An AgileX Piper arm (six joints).
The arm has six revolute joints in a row. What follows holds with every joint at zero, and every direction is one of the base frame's.
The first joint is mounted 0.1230 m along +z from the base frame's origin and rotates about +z.
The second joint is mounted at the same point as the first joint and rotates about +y.
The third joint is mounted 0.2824 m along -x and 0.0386 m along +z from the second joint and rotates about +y.
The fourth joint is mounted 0.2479 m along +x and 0.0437 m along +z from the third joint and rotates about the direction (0.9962, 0, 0.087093).
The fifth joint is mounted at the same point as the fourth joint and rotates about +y.
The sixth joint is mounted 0.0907 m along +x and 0.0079 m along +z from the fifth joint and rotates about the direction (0.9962, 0, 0.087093).
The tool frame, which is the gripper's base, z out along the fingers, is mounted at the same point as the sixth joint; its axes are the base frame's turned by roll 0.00, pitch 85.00 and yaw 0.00 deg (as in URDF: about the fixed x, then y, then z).
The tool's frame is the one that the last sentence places.
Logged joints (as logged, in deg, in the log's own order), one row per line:
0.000, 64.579, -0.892, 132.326, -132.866, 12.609
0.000, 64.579, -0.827, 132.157, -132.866, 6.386
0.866, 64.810, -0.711, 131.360, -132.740, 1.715
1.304, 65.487, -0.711, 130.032, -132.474, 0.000
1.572, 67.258, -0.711, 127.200, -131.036, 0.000
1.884, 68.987, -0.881, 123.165, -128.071, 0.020
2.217, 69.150, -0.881, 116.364, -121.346, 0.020
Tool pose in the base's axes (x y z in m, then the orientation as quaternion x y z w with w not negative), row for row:
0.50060, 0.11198, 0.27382, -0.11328, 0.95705, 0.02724, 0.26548
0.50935, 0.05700, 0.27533, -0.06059, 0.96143, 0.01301, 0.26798
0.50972, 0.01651, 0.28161, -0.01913, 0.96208, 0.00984, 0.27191
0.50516, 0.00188, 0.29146, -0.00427, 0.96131, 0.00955, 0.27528
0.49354, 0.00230, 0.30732, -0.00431, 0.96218, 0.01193, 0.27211
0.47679, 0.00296, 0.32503, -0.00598, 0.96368, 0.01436, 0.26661
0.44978, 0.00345, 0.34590, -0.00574, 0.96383, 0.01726, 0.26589
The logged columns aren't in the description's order. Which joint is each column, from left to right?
Columns, left to right: joint 4, joint 5, joint 6, joint 2, joint 3, joint 1.
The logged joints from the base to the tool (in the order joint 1, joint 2, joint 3, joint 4, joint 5, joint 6), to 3 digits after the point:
12.609, 132.326, -132.866, 0.000, 64.579, -0.892
6.386, 132.157, -132.866, 0.000, 64.579, -0.827
1.715, 131.360, -132.740, 0.866, 64.810, -0.711
0.000, 130.032, -132.474, 1.304, 65.487, -0.711
0.000, 127.200, -131.036, 1.572, 67.258, -0.711
0.020, 123.165, -128.071, 1.884, 68.987, -0.881
0.020, 116.364, -121.346, 2.217, 69.150, -0.881

